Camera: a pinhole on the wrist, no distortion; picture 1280 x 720 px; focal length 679.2 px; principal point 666.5 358.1 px. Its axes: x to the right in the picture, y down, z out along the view. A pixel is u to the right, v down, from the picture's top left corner.
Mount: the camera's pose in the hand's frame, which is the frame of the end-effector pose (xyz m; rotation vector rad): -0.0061 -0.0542 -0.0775 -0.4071 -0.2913 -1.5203
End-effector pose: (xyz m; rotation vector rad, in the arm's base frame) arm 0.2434 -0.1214 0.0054 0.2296 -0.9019 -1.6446
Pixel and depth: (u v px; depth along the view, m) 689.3 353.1 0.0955
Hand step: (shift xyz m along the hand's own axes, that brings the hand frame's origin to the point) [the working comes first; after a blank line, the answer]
In the camera's frame: 0.0032 -0.0007 0.0955

-0.0003 -0.0158 0.0098
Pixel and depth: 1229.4 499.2 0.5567
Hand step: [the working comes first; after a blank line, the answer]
In the camera's frame: 0.4614 0.1157 0.5567

0.1634 -0.2291 0.6130
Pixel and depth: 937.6 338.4 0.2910
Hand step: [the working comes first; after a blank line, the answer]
In the camera's frame: 0.1162 -0.0084 0.2910

0.0092 -0.0332 0.2349
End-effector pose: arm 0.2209 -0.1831 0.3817 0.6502 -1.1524 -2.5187
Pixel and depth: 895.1 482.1 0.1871
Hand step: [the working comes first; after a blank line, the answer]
In the camera's frame: 0.0630 0.0342 0.1871

0.0428 -0.0300 0.1153
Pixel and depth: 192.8 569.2 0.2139
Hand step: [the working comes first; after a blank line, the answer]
In the camera's frame: -0.1492 0.0665 0.2139

0.0690 0.1731 0.0455
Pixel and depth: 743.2 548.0 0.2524
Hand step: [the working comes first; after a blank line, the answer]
In the camera's frame: 0.0285 0.0706 0.2524

0.0822 0.0295 0.1564
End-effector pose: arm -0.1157 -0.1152 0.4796 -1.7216 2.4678 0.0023
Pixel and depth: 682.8 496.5 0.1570
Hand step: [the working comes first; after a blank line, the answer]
In the camera's frame: 0.0038 0.0320 0.1570

0.0364 0.0104 0.0629
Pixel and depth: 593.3 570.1 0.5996
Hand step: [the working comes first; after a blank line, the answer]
In the camera's frame: -0.0646 0.1872 0.5996

0.2182 0.2641 0.4196
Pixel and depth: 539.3 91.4 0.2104
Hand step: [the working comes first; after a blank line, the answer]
In the camera's frame: -0.0394 -0.0826 0.2104

-0.0759 0.0719 0.1010
